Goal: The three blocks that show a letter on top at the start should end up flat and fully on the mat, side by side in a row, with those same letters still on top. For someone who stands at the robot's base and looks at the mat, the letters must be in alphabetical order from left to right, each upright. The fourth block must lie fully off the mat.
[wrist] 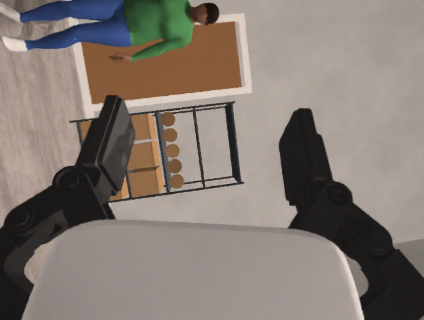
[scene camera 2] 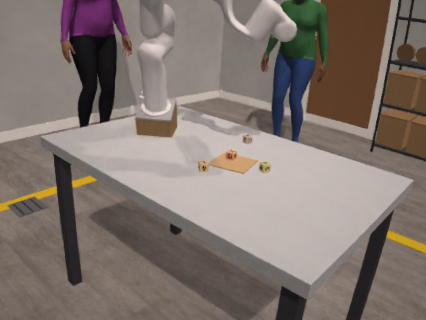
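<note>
A tan mat lies on the table. A block with red marks sits on the mat near its back edge. A block with black marks is on the table just left of the mat. A block with green marks is on the table just right of the mat. A block with blue marks is on the table behind the mat, towards the back edge. The letters are too small to read. My gripper is open with nothing between its fingers; it points at the room, and no block shows in the wrist view.
The grey table carries the arm's base block at its back left. A person in purple and a person in green stand behind the table. A shelf rack with boxes stands by the wall.
</note>
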